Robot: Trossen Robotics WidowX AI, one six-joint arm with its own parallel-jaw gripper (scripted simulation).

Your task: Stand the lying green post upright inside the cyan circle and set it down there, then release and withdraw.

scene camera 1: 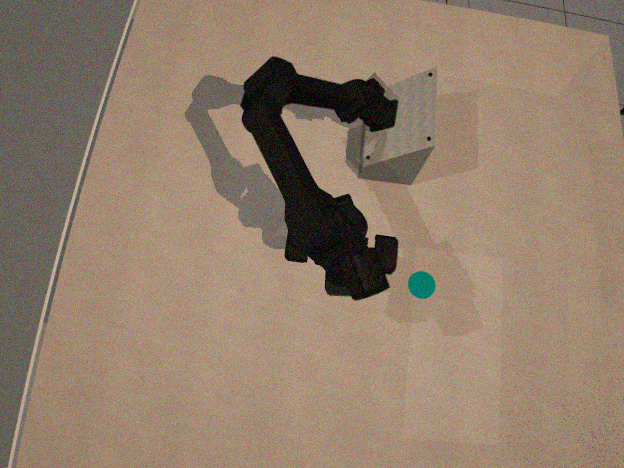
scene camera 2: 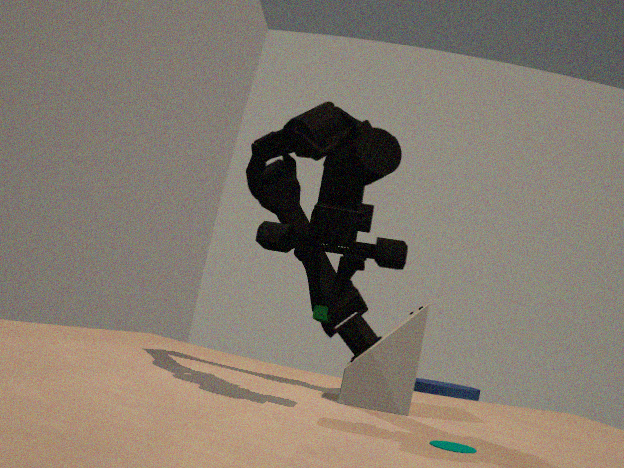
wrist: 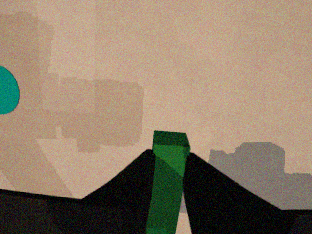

Path:
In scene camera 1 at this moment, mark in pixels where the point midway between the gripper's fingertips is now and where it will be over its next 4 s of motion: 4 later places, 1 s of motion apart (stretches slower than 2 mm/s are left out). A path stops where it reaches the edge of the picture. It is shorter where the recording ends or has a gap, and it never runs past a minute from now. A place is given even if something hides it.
My gripper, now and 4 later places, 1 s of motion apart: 337,261; 390,271; 439,269; 445,269; 450,270

